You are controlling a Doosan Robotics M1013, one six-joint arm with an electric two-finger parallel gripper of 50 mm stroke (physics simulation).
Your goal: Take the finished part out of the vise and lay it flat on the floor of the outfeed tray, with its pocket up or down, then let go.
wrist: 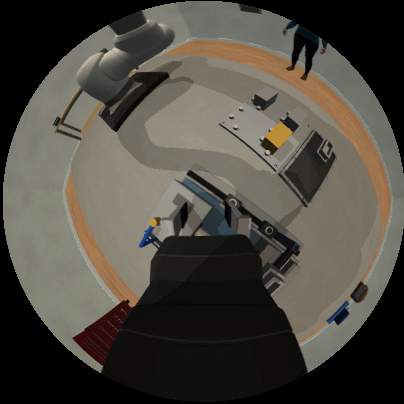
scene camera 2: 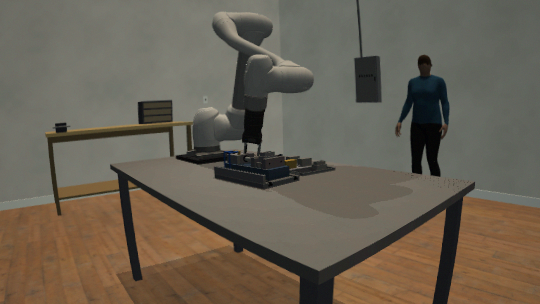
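Note:
The vise has a blue body and grey jaws. In the scene view a small light grey block shows above the front jaw; it looks like the finished part, but I cannot tell surely. My gripper is open and empty, pointing down close above the vise. In the wrist view one finger is over a light grey block of the vise and the other over its blue body. The gripper body hides part of the vise there. The dark tray, which looks like the outfeed tray, lies apart from the vise, with a small grey outlined shape at its far end.
A light grey plate with pegs, a yellow block and grey blocks stands beside the dark tray. A blue handle sticks out at the vise's end. A grey rail runs along the vise. A person stands beyond the table.

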